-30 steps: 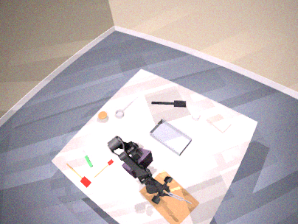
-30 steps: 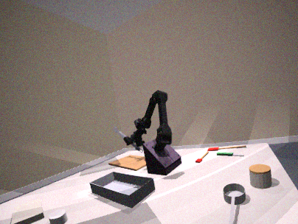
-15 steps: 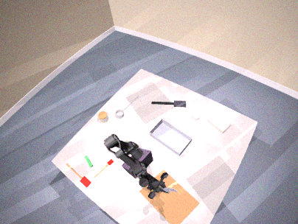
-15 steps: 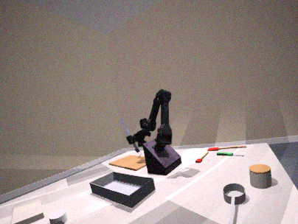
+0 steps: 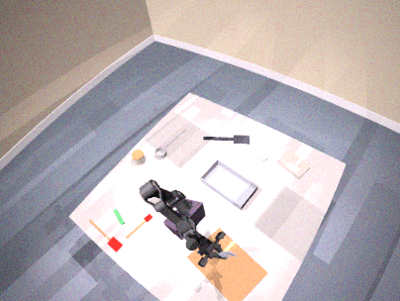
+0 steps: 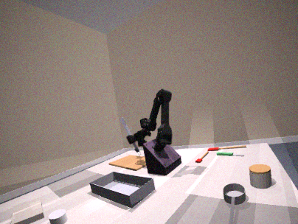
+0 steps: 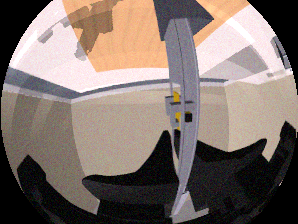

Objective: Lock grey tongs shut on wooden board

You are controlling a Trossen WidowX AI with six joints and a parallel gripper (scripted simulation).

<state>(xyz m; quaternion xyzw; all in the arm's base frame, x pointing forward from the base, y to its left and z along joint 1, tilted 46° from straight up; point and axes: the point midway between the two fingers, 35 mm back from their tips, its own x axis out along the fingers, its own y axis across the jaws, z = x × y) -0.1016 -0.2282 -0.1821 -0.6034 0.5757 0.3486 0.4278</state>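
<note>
Right now my gripper tip is 170 mm above the wooden board. From my gripper tip the other things lie so: flat pale block 760 mm ahead, 160 mm below; then black spatula 700 mm ahead, 450 mm to the left, 170 mm below; then grey roasting tin 400 mm ahead, 260 mm to the left, 140 mm below.
</note>
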